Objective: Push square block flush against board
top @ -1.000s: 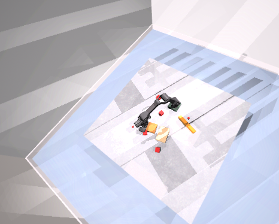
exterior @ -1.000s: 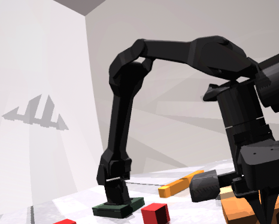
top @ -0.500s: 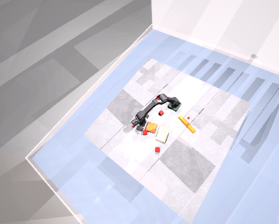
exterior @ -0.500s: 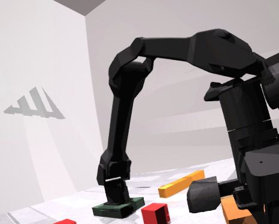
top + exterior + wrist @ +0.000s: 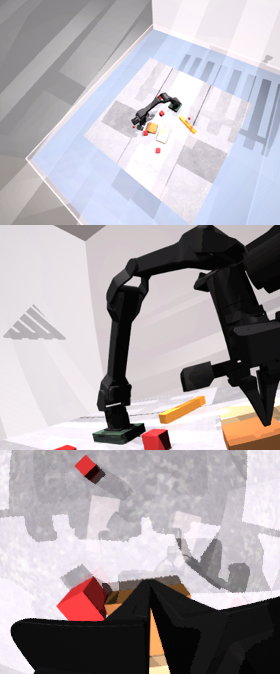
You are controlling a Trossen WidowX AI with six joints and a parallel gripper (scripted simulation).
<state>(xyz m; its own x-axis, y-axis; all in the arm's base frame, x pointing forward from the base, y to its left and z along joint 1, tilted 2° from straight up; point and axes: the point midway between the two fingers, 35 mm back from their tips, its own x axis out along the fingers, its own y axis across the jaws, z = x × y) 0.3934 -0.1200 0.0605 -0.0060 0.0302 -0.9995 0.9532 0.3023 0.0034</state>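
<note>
The orange square block lies 8 cm to the left of my gripper tip, 5 cm below it and 3 cm behind it. The rest, counted from my gripper tip: pale tan block 21 cm to the left, 5 cm below, 5 cm behind; long yellow-orange bar 34 cm to the left, 29 cm behind, 5 cm below.
</note>
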